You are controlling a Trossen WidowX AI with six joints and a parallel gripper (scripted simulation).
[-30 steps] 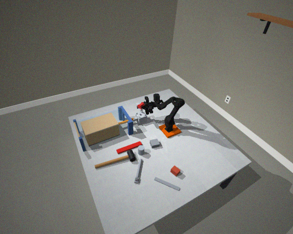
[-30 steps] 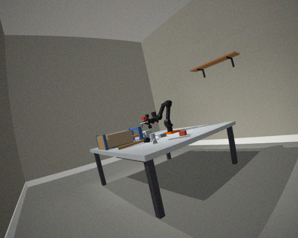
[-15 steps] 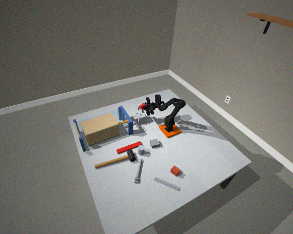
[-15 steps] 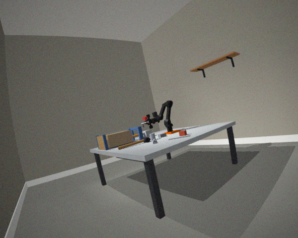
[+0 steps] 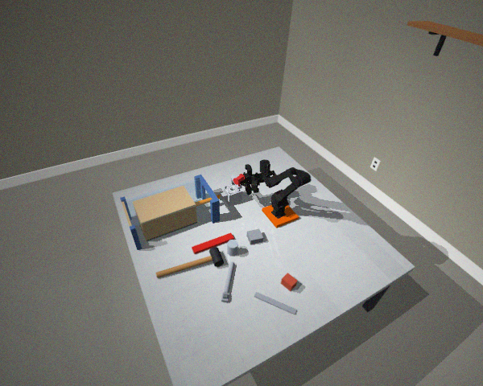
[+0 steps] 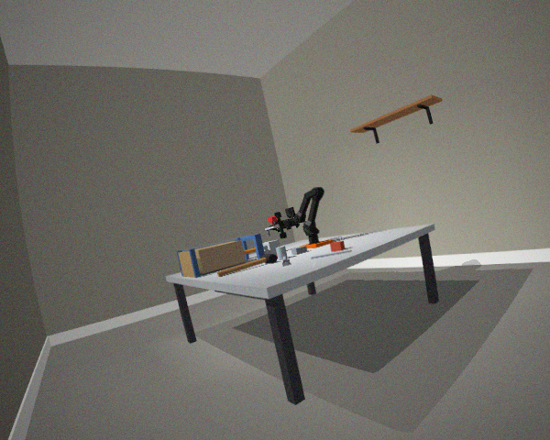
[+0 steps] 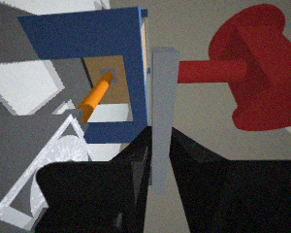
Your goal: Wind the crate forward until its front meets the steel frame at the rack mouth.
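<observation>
My gripper tip is now 1 cm past the grey crank arm, 1 cm to the right of it and 1 cm below it. Round my gripper tip: red knob 5 cm to the left, 4 cm above; grey winch 4 cm behind, 5 cm to the right, 15 cm below; grey block 5 cm ahead, 29 cm to the left, 16 cm below.
</observation>
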